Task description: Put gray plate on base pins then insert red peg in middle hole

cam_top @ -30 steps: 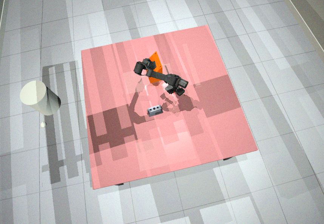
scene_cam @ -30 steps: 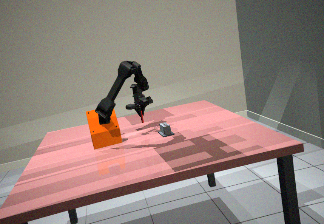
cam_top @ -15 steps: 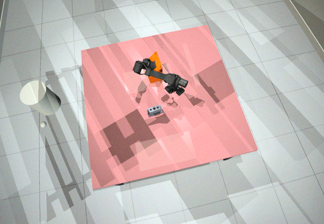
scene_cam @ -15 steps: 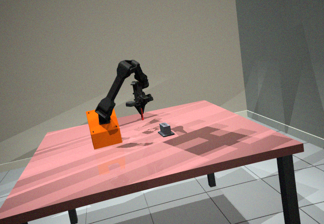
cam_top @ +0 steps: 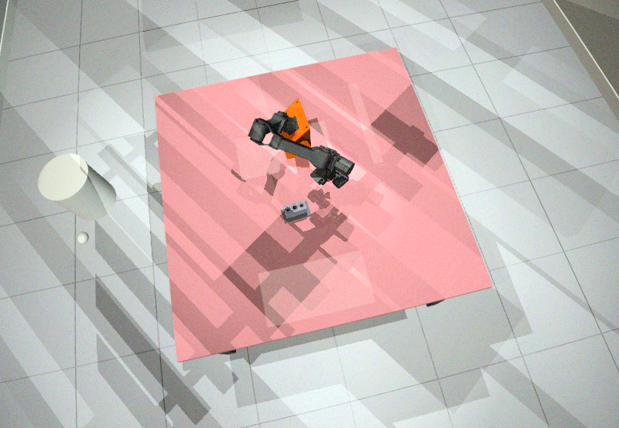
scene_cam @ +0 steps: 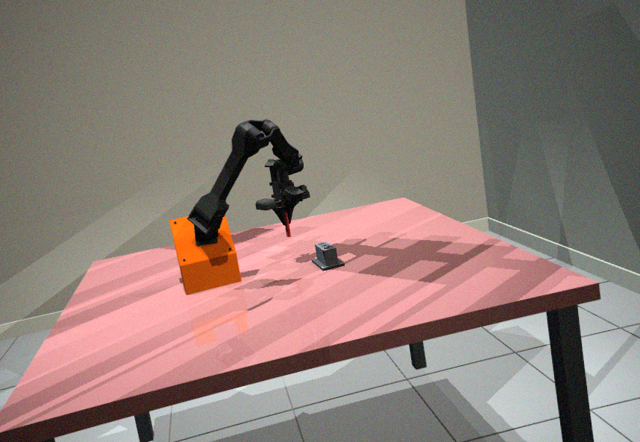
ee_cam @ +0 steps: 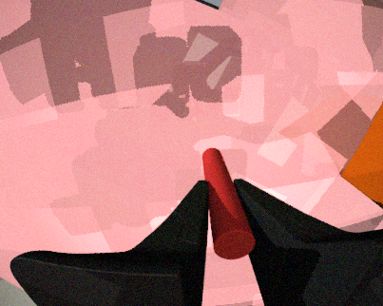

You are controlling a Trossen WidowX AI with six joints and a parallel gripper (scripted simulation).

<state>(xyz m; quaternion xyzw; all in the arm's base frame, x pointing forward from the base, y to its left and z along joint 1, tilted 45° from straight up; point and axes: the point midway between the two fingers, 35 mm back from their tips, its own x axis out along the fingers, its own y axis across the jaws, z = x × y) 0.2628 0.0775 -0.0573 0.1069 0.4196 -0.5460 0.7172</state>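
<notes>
The gray plate is 170 mm to the right of my gripper tip, 80 mm ahead of it and 60 mm below it. Round my gripper tip: red peg: right at my gripper tip.
</notes>
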